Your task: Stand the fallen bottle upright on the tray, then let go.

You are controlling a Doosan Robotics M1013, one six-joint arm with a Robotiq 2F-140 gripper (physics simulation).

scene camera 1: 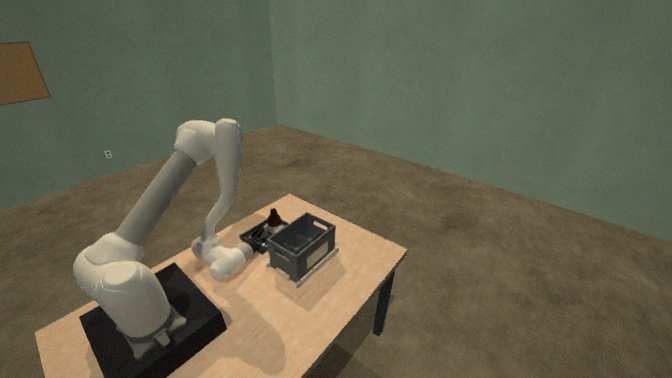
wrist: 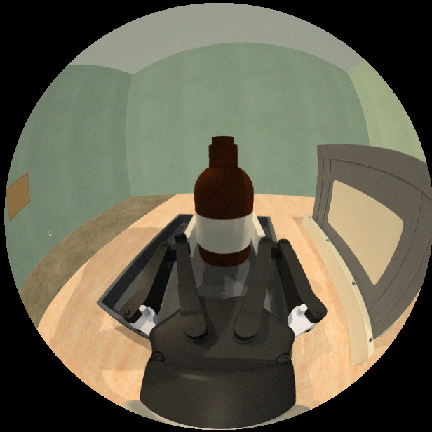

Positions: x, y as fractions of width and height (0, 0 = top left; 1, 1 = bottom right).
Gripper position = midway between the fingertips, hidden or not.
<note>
I see my gripper (wrist: 0.52, 0.52) and a brown bottle (wrist: 0.52, 0.45).
</note>
